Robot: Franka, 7 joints.
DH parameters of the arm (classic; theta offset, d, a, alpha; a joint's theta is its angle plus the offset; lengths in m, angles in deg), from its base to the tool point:
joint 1: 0 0.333 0 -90
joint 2: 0 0 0 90
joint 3: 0 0.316 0.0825 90
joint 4: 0 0 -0.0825 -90
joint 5: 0 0.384 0 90
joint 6: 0 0 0.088 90
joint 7: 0 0.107 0 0
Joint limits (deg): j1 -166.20..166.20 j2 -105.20..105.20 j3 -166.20..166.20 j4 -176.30..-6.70 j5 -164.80..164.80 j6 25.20..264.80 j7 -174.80..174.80
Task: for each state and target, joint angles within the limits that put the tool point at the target. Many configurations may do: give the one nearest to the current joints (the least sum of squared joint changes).
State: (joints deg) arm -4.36 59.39 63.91 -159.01 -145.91 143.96 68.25
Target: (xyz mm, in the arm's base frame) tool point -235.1 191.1 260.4
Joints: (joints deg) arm 17.41 74.00 82.06 -168.25 -144.82 148.79 68.25
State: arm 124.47 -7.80 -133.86 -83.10 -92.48 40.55 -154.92
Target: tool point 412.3 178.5 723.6
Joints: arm 147.54 3.69 -109.62 -93.37 -88.39 39.21 -154.92
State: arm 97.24 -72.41 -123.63 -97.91 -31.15 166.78 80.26
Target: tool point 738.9 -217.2 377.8
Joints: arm 119.34 -66.71 -111.43 -81.70 -30.53 167.42 80.26
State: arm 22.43 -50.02 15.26 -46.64 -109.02 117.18 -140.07
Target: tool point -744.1 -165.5 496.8
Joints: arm 4.04 -79.84 11.56 -6.70 -112.23 75.70 -140.07
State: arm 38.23 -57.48 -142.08 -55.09 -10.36 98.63 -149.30
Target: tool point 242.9 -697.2 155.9
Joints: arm 77.18 -73.63 -130.22 -62.60 -8.65 106.47 -149.30
